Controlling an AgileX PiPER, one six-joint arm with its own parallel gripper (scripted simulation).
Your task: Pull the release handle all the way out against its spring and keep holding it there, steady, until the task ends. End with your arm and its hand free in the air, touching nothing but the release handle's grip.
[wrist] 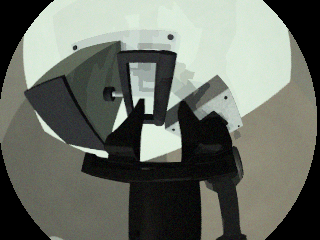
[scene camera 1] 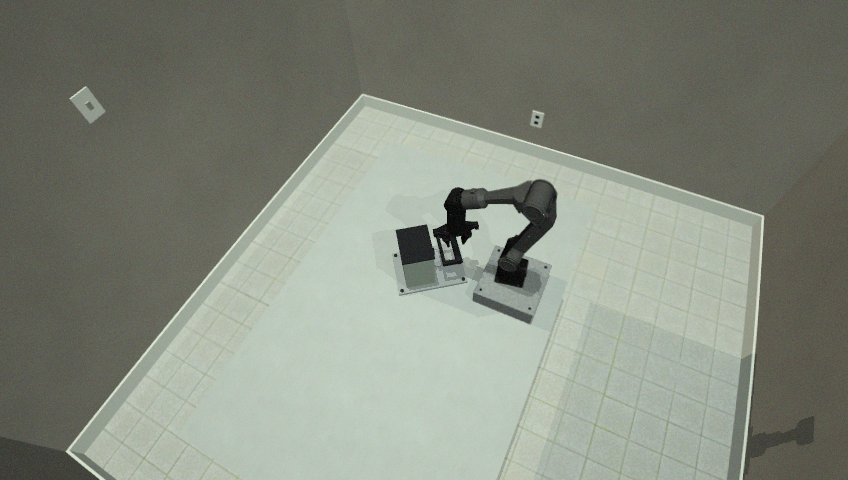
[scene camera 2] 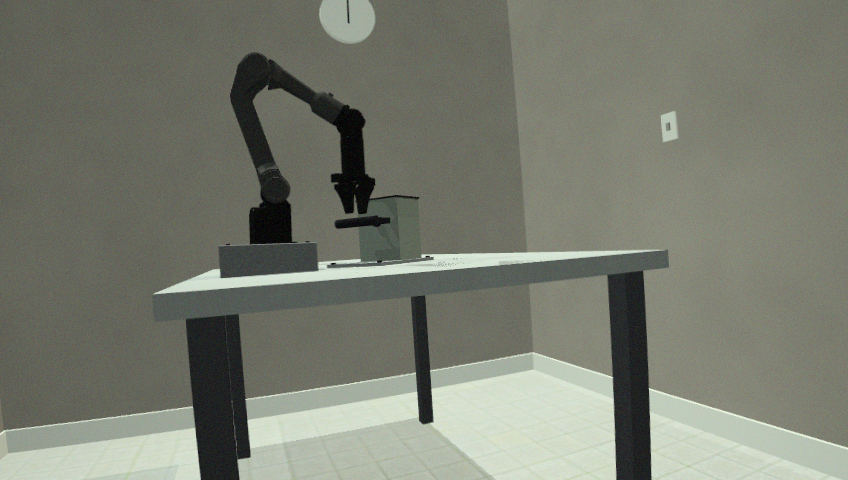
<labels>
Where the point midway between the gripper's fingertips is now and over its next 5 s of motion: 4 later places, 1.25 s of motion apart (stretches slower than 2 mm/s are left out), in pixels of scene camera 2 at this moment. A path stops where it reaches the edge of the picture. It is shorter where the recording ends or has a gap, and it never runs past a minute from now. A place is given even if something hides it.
My gripper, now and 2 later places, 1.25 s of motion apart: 356,213; 356,222; 350,224
</labels>
